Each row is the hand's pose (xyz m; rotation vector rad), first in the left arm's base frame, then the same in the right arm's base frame.
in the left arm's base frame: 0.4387 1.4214 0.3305 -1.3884 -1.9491 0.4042
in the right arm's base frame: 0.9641 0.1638 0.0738 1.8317 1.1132 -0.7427
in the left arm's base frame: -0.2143 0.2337 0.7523 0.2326 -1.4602 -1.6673
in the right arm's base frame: -0.4317 0.1334 0.3302 0.0555 3.1085 0.2124
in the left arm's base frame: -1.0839 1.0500 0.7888 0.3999 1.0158 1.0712
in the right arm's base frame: -0.3682 -0.0309 -0.8500 -1.0354 0.5529 -0.0311
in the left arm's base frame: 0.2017 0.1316 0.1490 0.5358 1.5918 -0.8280
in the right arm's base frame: -0.0454 -0.2826 0.8048 0.0371 -0.1866 -1.4019
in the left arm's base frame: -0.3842 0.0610 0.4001 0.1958 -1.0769 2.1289
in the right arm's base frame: -0.5323 -0.2781 0.3873 -1.6624 0.2706 2.1204
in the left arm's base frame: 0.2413 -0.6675 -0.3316 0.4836 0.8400 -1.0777
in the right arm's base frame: -0.4300 -0.8286 1.4568 -0.1604 -0.9479 -1.2557
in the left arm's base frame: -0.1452 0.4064 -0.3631 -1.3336 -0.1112 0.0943
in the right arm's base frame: 0.1300 -0.8392 0.4618 -2.7235 -0.7544 -0.9462
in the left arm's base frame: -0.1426 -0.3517 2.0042 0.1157 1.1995 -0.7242
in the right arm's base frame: -1.2573 1.2214 0.5533 -0.5143 -0.4497 -1.4370
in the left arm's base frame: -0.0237 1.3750 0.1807 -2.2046 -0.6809 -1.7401
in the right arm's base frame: 0.7101 -0.1507 -0.2000 0.7689 1.1000 1.3209
